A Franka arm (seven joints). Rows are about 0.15 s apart.
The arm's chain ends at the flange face. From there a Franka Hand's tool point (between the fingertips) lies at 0.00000 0.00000 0.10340 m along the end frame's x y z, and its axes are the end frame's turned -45 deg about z.
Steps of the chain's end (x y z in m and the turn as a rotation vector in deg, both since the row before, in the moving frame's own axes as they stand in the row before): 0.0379, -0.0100, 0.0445, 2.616, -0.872, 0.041; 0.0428, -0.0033, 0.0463, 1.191, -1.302, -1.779; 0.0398, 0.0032, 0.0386, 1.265, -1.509, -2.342; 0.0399, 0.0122, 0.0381, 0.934, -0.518, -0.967; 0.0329, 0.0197, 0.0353, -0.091, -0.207, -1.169
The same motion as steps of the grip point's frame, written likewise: 0.0361, 0.0153, 0.0444, 2.466, 1.233, 0.041; 0.0324, 0.0248, 0.0463, 1.763, -0.078, -1.779; 0.0255, 0.0269, 0.0385, 1.962, -0.173, -2.342; 0.0201, 0.0350, 0.0381, 1.027, 0.294, -0.967; 0.0090, 0.0370, 0.0353, 0.082, -0.211, -1.169
